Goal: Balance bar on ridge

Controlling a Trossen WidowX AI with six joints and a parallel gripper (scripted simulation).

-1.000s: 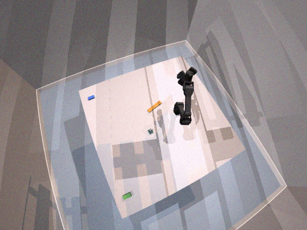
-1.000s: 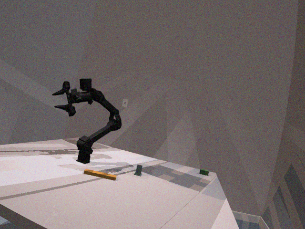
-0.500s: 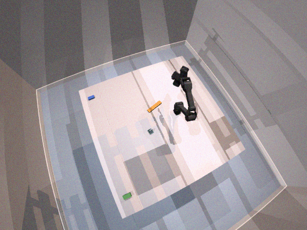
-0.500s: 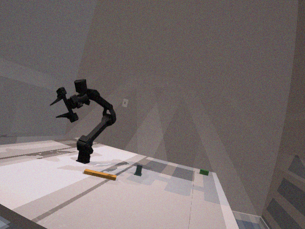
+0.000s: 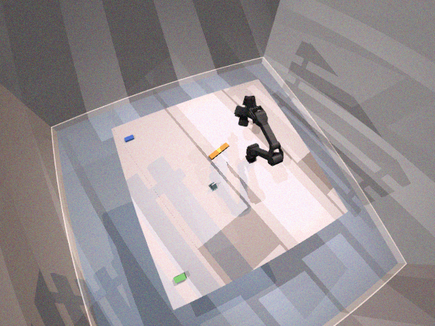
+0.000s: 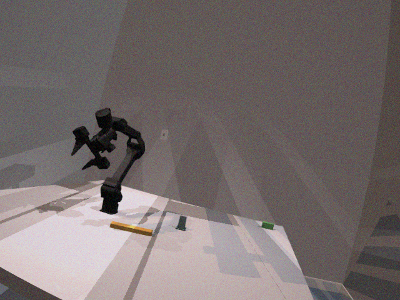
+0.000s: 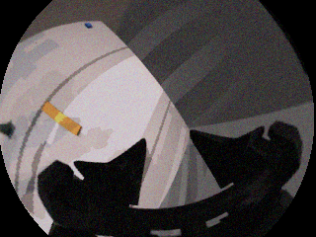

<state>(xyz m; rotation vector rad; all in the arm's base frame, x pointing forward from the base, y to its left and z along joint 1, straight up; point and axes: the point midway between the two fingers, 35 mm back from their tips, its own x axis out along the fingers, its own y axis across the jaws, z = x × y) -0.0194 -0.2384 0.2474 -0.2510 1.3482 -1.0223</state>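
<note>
The orange bar lies 21 cm ahead of my gripper tip, 12 cm to the left of it and 22 cm below it. The rest, counted from my gripper tip: blue block (76 cm ahead, 24 cm to the right, 22 cm below); then green block (76 cm ahead, 76 cm to the left, 21 cm below).
</note>
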